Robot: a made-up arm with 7 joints. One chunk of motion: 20 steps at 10 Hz.
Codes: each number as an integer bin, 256 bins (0 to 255) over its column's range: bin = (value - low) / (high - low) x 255, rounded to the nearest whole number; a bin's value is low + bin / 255 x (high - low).
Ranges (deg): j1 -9..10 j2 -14..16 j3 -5..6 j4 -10..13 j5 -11..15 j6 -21..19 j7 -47..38
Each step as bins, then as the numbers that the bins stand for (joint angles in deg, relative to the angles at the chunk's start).
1 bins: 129 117 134 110 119 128 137
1 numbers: 0.61 -0.24 0.78 -0.08 1.13 -0.92 -1.33
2 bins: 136 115 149 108 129 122 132
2 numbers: 1.13 -0.47 1.43 -0.26 2.15 -1.86 -3.00
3 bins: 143 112 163 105 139 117 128
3 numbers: 1.65 -0.82 2.03 -0.53 3.17 -2.65 -4.33
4 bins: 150 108 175 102 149 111 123
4 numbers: 2.18 -1.29 2.55 -0.80 4.19 -3.59 -6.00
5 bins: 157 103 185 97 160 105 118
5 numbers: 2.70 -1.88 2.98 -1.25 5.31 -4.53 -7.67
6 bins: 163 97 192 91 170 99 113
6 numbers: 3.15 -2.59 3.28 -1.79 6.33 -5.47 -9.33
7 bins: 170 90 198 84 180 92 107
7 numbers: 3.67 -3.41 3.54 -2.42 7.35 -6.57 -11.33
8 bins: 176 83 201 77 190 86 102
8 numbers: 4.11 -4.24 3.67 -3.05 8.37 -7.51 -13.00
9 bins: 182 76 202 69 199 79 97
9 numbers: 4.56 -5.06 3.71 -3.78 9.29 -8.61 -14.67
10 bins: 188 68 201 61 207 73 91
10 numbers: 5.01 -6.00 3.67 -4.50 10.11 -9.55 -16.67
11 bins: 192 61 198 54 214 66 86
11 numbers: 5.31 -6.82 3.54 -5.13 10.82 -10.65 -18.33
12 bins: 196 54 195 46 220 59 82
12 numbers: 5.60 -7.65 3.41 -5.85 11.43 -11.75 -19.67
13 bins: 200 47 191 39 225 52 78
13 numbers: 5.90 -8.47 3.24 -6.48 11.94 -12.84 -21.00
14 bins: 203 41 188 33 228 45 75
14 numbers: 6.13 -9.18 3.11 -7.02 12.25 -13.94 -22.00
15 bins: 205 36 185 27 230 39 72
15 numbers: 6.27 -9.76 2.98 -7.56 12.45 -14.88 -23.00
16 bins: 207 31 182 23 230 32 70
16 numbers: 6.42 -10.35 2.85 -7.93 12.45 -15.98 -23.67
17 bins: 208 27 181 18 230 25 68
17 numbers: 6.50 -10.82 2.81 -8.38 12.45 -17.08 -24.33
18 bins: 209 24 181 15 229 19 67
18 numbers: 6.57 -11.18 2.81 -8.65 12.35 -18.02 -24.67
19 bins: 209 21 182 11 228 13 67
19 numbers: 6.57 -11.53 2.85 -9.01 12.25 -18.96 -24.67
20 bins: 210 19 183 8 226 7 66
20 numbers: 6.65 -11.76 2.89 -9.28 12.04 -19.90 -25.00
